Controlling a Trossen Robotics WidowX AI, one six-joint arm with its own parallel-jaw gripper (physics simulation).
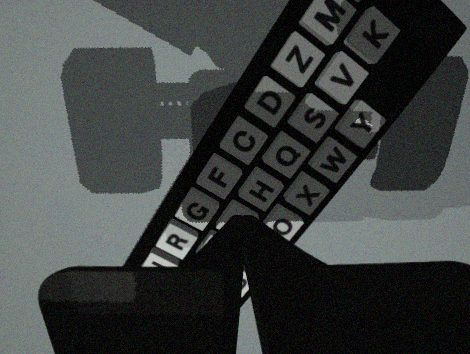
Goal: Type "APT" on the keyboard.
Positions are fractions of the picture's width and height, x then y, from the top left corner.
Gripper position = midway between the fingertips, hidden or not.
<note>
I see my gripper (0.52, 0.64) and a black keyboard (0.68, 0.26).
</note>
